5 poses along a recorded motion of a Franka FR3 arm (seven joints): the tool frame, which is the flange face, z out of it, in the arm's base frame.
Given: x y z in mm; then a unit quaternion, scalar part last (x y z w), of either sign.
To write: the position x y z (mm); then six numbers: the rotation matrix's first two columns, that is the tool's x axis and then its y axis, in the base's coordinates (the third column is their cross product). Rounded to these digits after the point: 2 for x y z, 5 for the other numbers.
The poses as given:
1: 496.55, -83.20, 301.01, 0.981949, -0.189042, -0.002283, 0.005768
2: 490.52, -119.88, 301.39, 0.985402, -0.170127, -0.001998, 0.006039
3: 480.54, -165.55, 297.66, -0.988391, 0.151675, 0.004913, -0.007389
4: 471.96, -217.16, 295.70, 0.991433, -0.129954, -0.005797, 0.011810
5: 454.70, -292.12, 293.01, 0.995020, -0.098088, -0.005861, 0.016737
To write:
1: 496.55, -83.20, 301.01, 0.92852, -0.37129, -0.00230, -0.37123, -0.92846, 0.01219
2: 490.52, -119.88, 301.39, 0.94211, -0.33531, -0.00188, -0.33526, -0.94204, 0.01258
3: 480.54, -165.55, 297.66, 0.95394, -0.29990, -0.00747, -0.29976, -0.95388, 0.01610
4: 471.96, -217.16, 295.70, 0.96616, -0.25782, -0.00843, -0.25754, -0.96594, 0.02492
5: 454.70, -292.12, 293.01, 0.98069, -0.19540, -0.00838, -0.19500, -0.98020, 0.03446
